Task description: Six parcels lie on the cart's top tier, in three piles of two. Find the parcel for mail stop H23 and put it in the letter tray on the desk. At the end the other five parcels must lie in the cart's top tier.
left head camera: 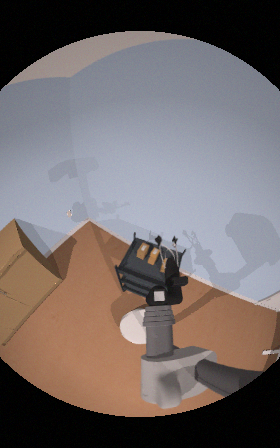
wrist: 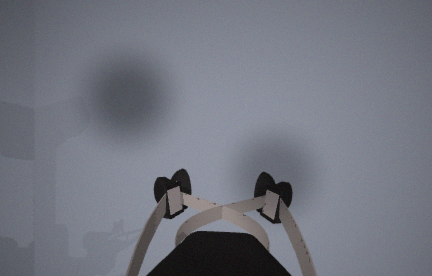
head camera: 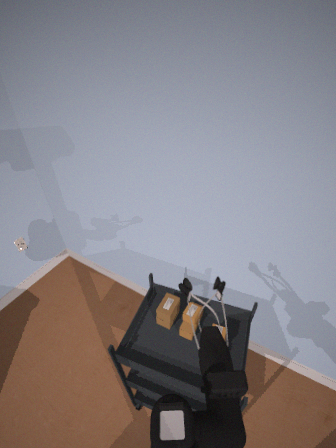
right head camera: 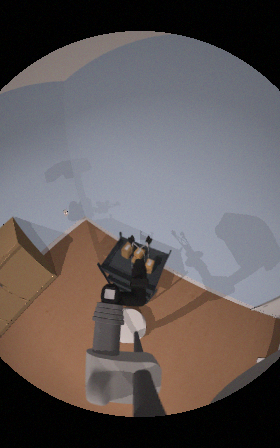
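Pixels of known places: gripper, fingertip midpoint: (left head camera: 165,235) (wrist: 222,186) (head camera: 201,278) (right head camera: 139,235); robot's base, origin of the base link: (left head camera: 138,325) (right head camera: 126,324).
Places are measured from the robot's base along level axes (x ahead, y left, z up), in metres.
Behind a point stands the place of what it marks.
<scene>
The dark cart (head camera: 150,340) {y 0.078, x 0.520, z 0.635 m} (left head camera: 135,265) {y 0.058, x 0.505, z 0.635 m} (right head camera: 120,265) {y 0.049, x 0.496, z 0.635 m} stands against the wall with orange-brown parcels on its top tier. The left pile (head camera: 167,312) {y 0.007, x 0.578, z 0.735 m} (left head camera: 143,250) {y 0.001, x 0.587, z 0.736 m} (right head camera: 127,250) {y -0.004, x 0.582, z 0.735 m} and the middle pile (head camera: 192,312) {y -0.087, x 0.573, z 0.738 m} (left head camera: 153,256) {y -0.078, x 0.553, z 0.704 m} (right head camera: 138,255) {y -0.089, x 0.552, z 0.719 m} show white labels on top, too small to read. The right pile (head camera: 220,328) {y -0.180, x 0.506, z 0.735 m} (left head camera: 163,265) (right head camera: 150,265) {y -0.177, x 0.464, z 0.733 m} is partly hidden by my wrist in the head view. My gripper (head camera: 202,286) {y -0.087, x 0.483, z 1.047 m} (left head camera: 167,240) {y -0.087, x 0.483, z 1.047 m} (right head camera: 140,239) {y -0.087, x 0.483, z 1.047 m} (wrist: 222,186) {y -0.087, x 0.483, z 1.047 m} is open and empty, over the cart's far side, pointing at the wall. The desk and letter tray do not show.
A pale blue wall (head camera: 175,150) {y -0.049, x 1.051, z 1.184 m} (wrist: 325,100) {y -0.322, x 0.879, z 1.171 m} is behind the cart and fills the wrist view's background. A brown cabinet (left head camera: 30,280) {y 1.156, x 0.232, z 0.485 m} (right head camera: 25,275) {y 1.160, x 0.226, z 0.478 m} stands to the left. My white base (left head camera: 132,327) {y 0.073, x -0.013, z 0.187 m} (right head camera: 134,325) {y -0.086, x 0.005, z 0.187 m} is on the floor near the cart's front.
</scene>
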